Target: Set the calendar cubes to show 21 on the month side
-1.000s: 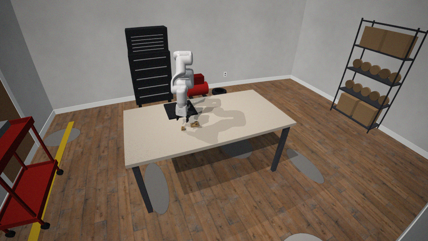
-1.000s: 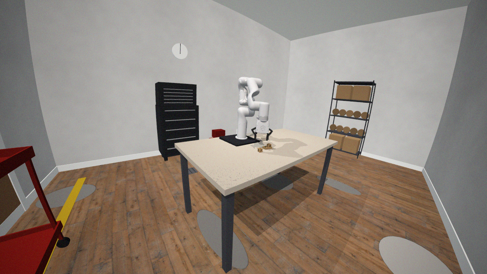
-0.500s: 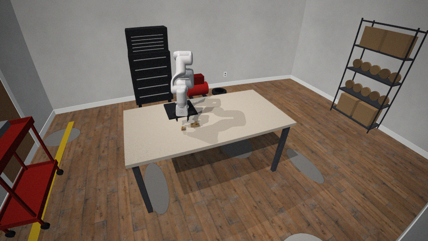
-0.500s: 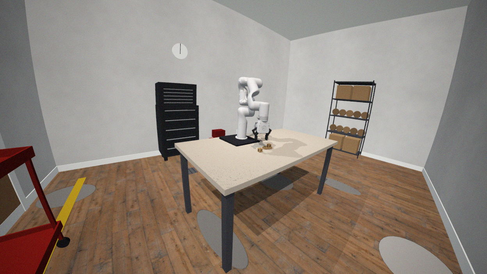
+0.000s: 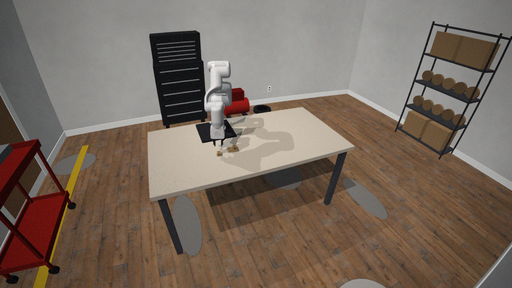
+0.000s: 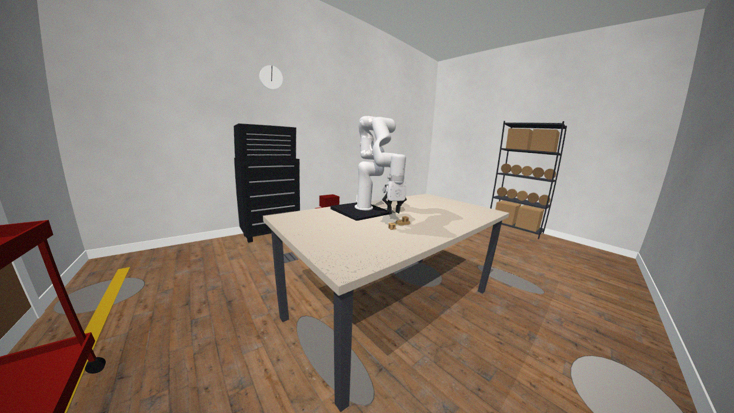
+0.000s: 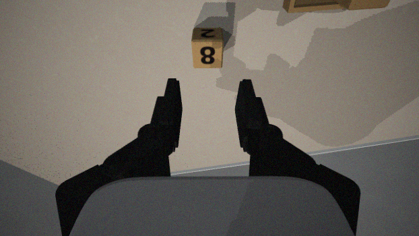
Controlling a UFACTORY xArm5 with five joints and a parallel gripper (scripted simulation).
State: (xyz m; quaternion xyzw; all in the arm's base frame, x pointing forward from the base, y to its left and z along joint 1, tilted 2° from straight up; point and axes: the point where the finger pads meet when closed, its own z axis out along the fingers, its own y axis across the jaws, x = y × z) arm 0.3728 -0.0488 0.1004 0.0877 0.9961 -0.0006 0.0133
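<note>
The wooden digit cube is 90 mm below my hand. From my hand the other things lie so: wooden tray (40 mm behind, 110 mm to the left, 100 mm below).
</note>
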